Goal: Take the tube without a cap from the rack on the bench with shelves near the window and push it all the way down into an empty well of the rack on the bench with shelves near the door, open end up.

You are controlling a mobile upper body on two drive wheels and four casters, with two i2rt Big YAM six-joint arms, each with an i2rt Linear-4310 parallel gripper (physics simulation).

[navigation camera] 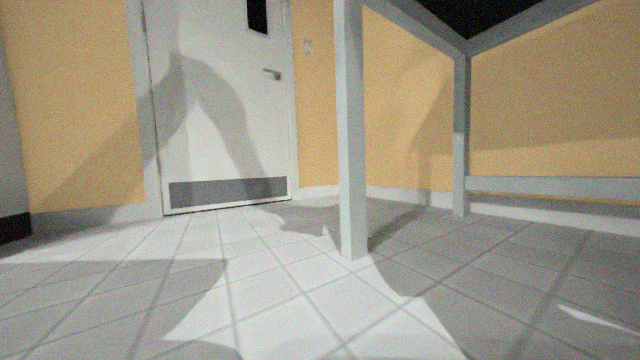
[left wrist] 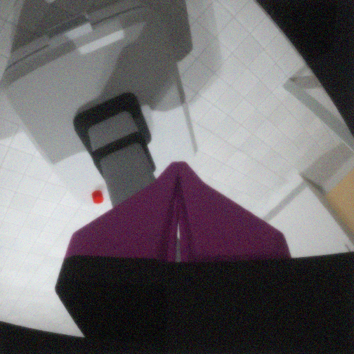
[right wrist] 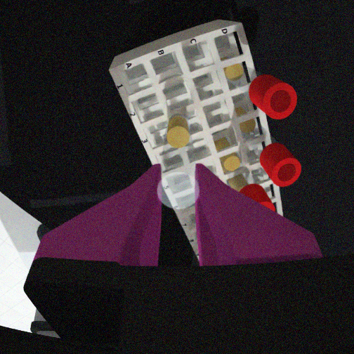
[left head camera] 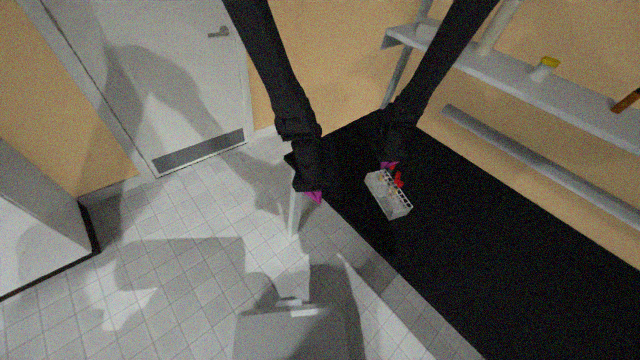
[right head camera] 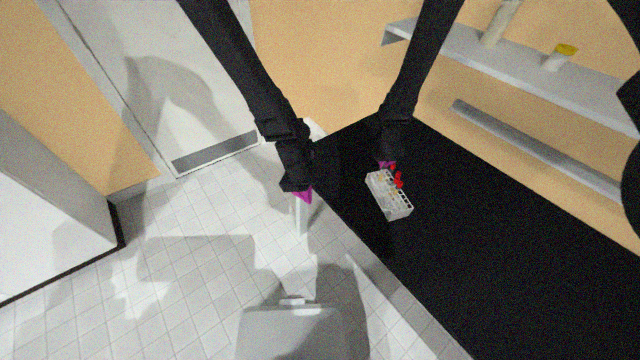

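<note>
A white rack stands on the black bench top. It holds several tubes with red caps along column D, and yellowish tube parts show in its wells. My right gripper is shut on the clear uncapped tube, whose round open end faces the right wrist camera. The tube is over the A-B side of the rack; how deep it reaches is hidden. My left gripper is shut and empty, beside the bench's edge above the floor.
A wall shelf above the bench holds a yellow-capped bottle. A door stands beyond the bench leg. A white cabinet is at the left. A small red thing shows in the left wrist view.
</note>
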